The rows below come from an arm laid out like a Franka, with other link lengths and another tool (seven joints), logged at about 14 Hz.
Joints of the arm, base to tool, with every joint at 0 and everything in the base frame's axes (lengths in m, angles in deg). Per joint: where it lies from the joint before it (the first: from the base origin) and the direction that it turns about. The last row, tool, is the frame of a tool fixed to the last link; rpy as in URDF.
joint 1: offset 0 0 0.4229 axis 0 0 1
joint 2: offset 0 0 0 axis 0 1 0
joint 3: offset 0 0 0.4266 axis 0 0 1
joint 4: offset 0.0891 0 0 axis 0 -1 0
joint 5: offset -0.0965 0 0.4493 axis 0 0 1
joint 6: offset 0 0 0 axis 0 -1 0
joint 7: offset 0.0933 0 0 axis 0 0 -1
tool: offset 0.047 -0.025 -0.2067 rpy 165.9 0 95.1
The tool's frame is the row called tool.
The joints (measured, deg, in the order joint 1, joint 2, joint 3, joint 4, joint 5, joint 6, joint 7), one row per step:
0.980, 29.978, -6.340, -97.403, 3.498, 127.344, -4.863
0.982, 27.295, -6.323, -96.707, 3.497, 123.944, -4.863
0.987, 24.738, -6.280, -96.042, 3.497, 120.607, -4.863
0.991, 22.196, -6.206, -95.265, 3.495, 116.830, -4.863
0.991, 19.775, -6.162, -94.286, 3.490, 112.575, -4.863
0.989, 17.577, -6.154, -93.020, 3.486, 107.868, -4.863
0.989, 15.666, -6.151, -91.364, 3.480, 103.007, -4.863
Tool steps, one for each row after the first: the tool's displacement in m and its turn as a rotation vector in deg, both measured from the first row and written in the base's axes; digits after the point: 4 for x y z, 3 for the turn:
-0.0047, 0.0017, 0.0377, 0.389, 0.002, 0.043
-0.0115, 0.0037, 0.0732, 0.778, 0.099, 0.130
-0.0210, 0.0063, 0.1083, 1.209, 0.538, 0.272
-0.0330, 0.0086, 0.1424, 1.649, 1.373, 0.416
-0.0469, 0.0106, 0.1751, 2.087, 2.594, 0.558
-0.0611, 0.0126, 0.2072, 2.485, 3.869, 0.730

